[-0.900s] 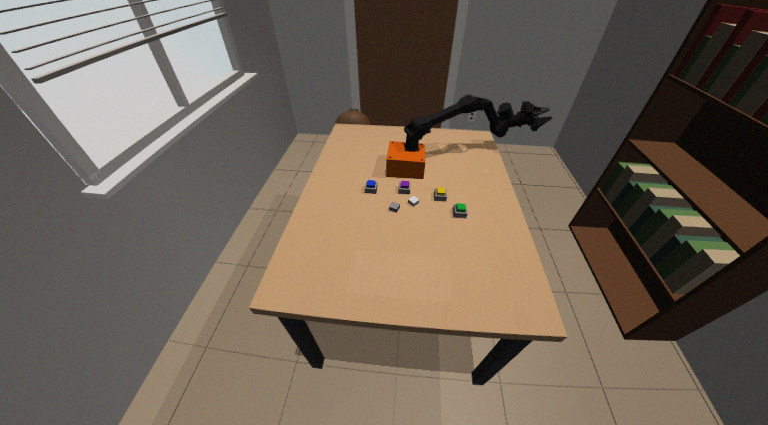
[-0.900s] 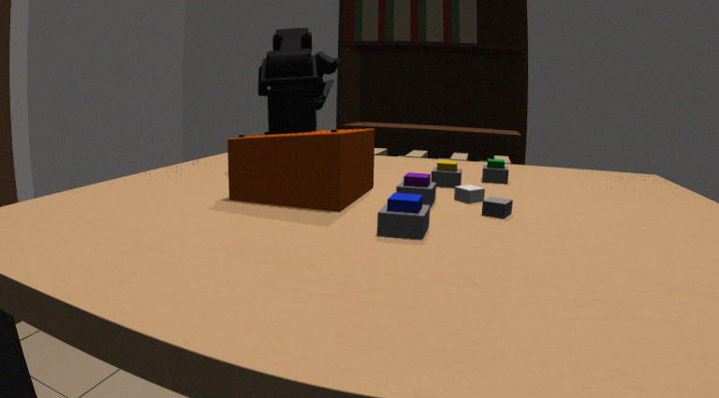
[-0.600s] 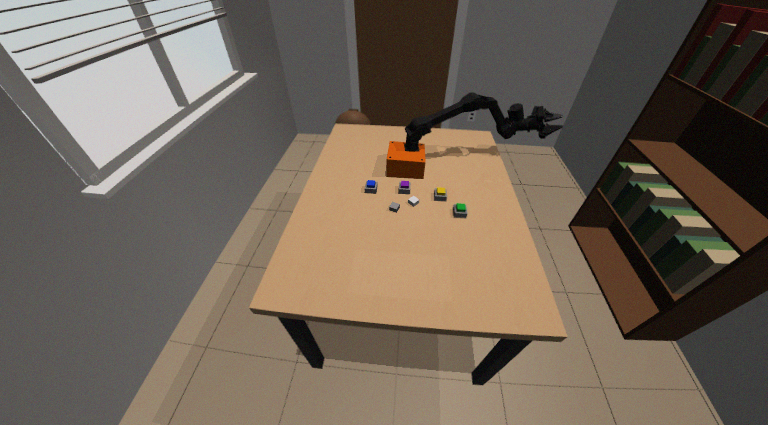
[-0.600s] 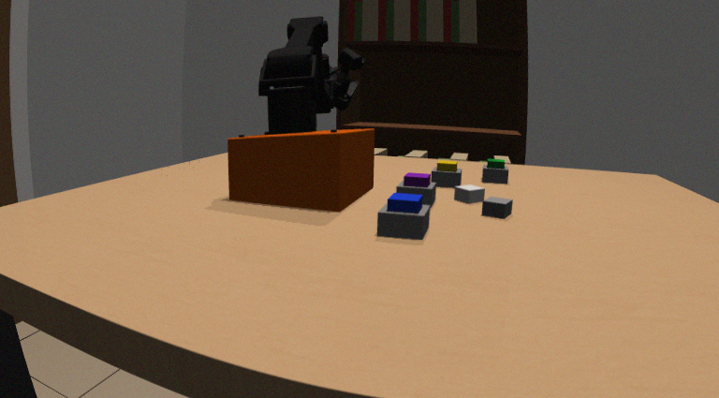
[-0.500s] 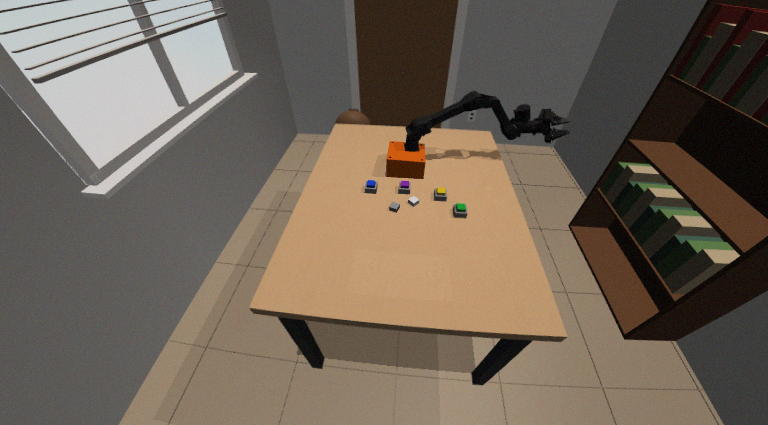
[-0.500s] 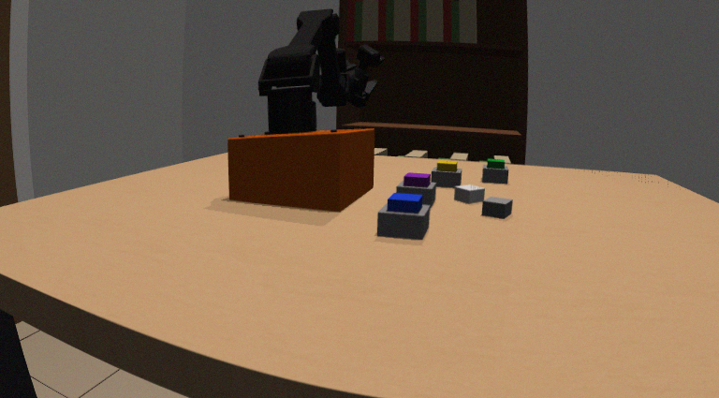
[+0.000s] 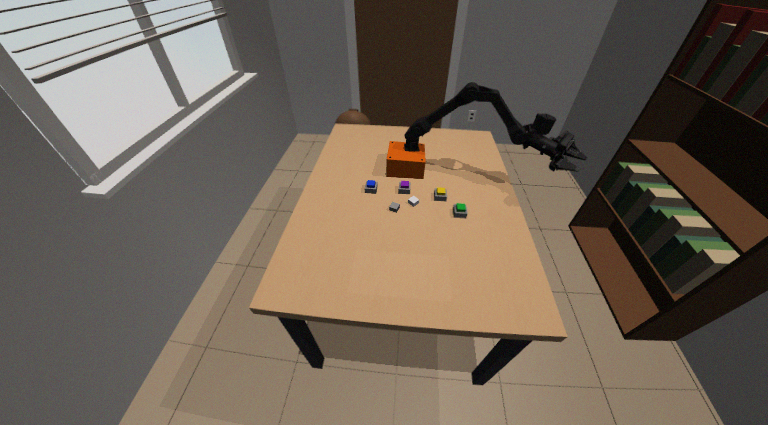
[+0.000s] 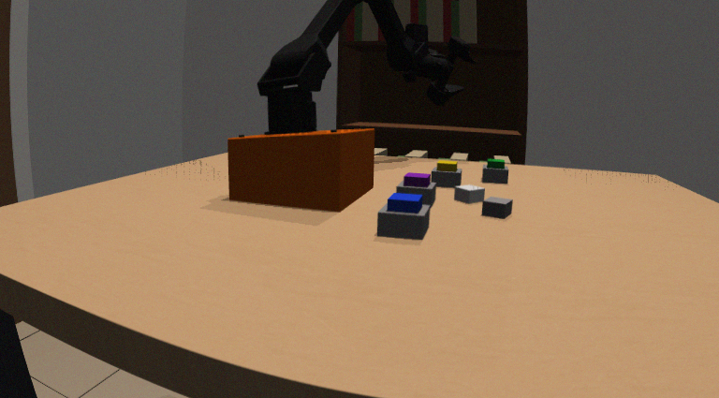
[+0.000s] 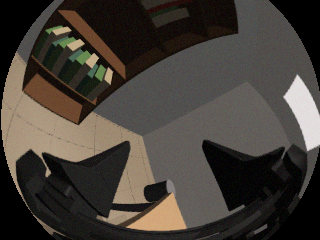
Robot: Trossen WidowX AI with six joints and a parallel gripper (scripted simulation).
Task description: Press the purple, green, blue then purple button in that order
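The purple button lies 620 mm to the right of my gripper tip, 180 mm below it and 110 mm behind it. Also, from my gripper tip: yellow button 480 mm to the right, 180 mm below, 70 mm behind; green button 420 mm to the right, 180 mm below, 20 mm ahead; light grey block 590 mm to the right, 210 mm below, 40 mm behind.
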